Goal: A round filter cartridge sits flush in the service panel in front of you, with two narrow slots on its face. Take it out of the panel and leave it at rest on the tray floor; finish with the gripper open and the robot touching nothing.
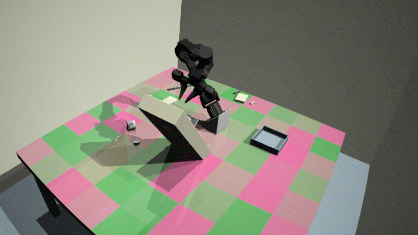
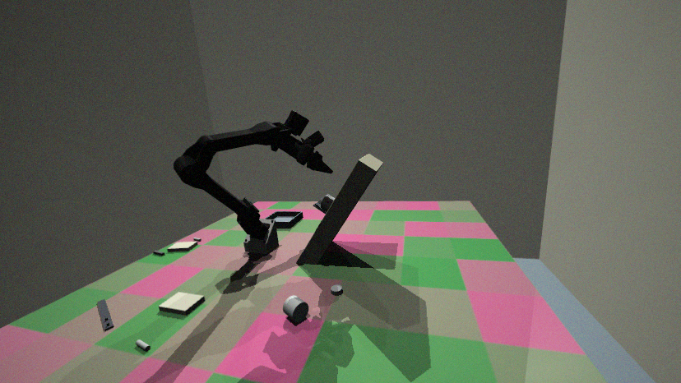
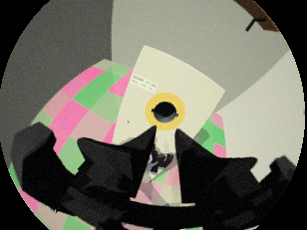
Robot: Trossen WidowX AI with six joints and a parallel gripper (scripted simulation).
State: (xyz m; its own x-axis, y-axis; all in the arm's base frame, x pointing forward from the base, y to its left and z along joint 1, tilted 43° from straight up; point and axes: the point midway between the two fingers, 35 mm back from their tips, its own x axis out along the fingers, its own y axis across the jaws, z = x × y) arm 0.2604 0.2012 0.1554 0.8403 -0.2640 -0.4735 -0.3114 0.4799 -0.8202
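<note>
Right now my gripper tip is 100 mm above the round filter cartridge and 20 mm past it. The rest, counted from my gripper tip: small disc: 280 mm below, 210 mm to the right, 90 mm ahead; then tray: 410 mm behind, 280 mm below, 220 mm to the left; then beige service panel: 120 mm below, 20 mm ahead.
</note>
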